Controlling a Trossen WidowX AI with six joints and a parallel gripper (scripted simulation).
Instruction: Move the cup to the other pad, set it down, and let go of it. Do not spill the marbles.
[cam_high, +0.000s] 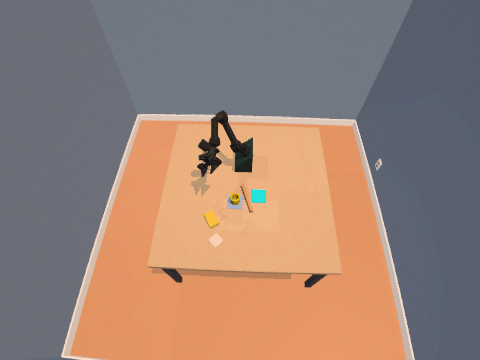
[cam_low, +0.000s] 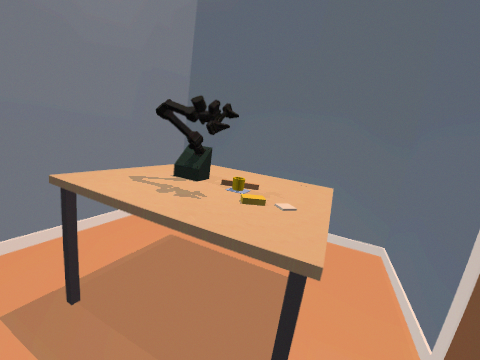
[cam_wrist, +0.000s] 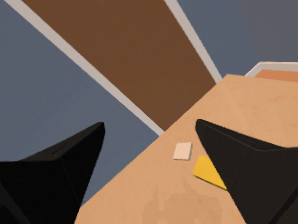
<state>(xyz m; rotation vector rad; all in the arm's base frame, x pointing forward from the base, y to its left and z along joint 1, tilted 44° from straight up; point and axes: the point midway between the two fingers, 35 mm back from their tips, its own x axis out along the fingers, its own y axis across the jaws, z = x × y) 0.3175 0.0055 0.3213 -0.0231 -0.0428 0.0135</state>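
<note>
Now: the yellow cup 34 cm below my gripper tip, 17 cm to the left of it and 3 cm behind it. The rest, counted from my gripper tip: yellow block: 36 cm below, 14 cm ahead, 2 cm to the left; then red marble: 36 cm below, 17 cm to the left, 2 cm behind; then pale blue pad: 38 cm below, 17 cm to the left, 3 cm behind.
</note>
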